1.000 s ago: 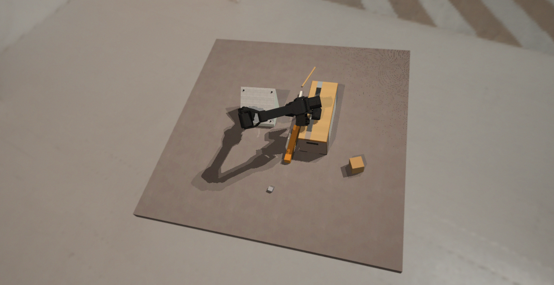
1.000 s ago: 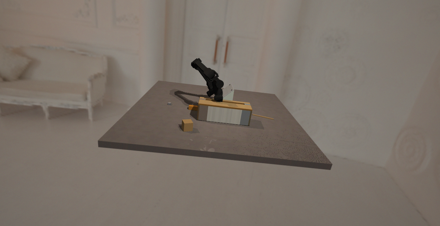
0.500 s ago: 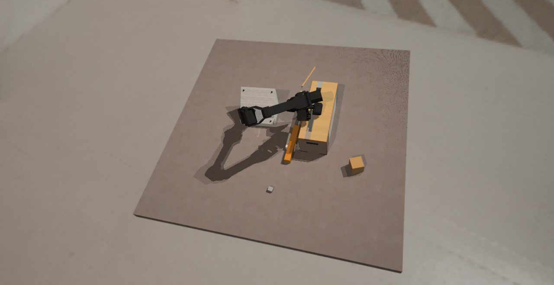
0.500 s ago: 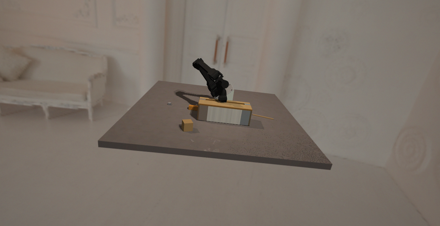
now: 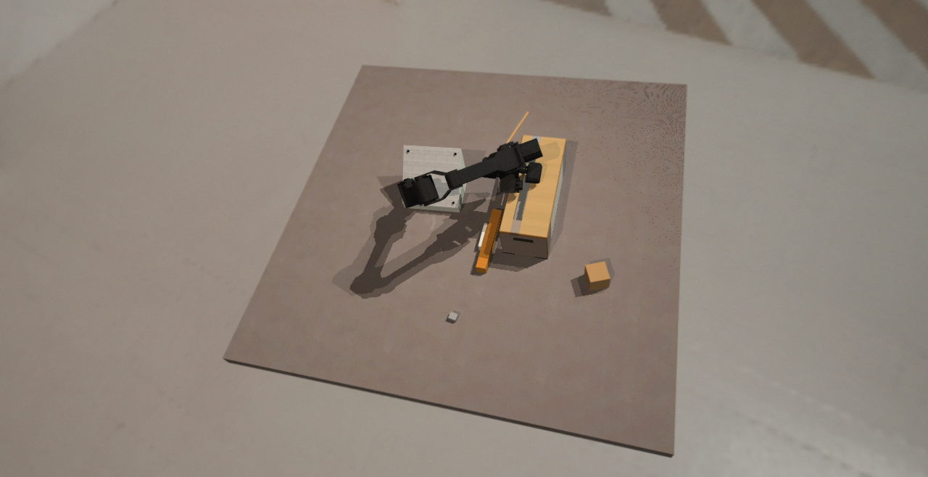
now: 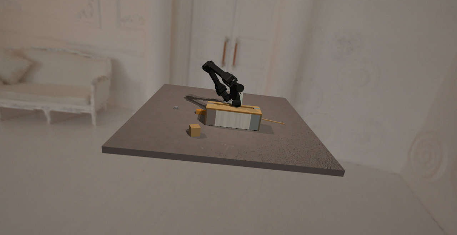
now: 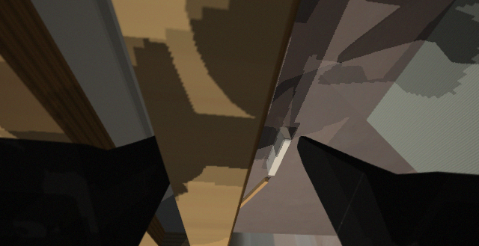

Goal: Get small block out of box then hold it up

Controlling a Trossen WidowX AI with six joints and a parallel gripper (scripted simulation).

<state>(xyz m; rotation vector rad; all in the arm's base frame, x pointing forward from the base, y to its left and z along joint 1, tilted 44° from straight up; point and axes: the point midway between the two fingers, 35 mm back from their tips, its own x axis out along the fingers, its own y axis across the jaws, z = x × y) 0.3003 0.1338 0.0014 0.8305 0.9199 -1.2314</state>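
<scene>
My gripper tip is 4 cm to the left of the wooden box, 4 cm short of it and 2 cm above it. Also, from my gripper tip: orange bar (21 cm to the right, 7 cm below, 3 cm behind); then orange cube (32 cm ahead, 25 cm to the right, 6 cm below); then thin wooden stick (28 cm to the left, 8 cm below, 7 cm behind).
</scene>
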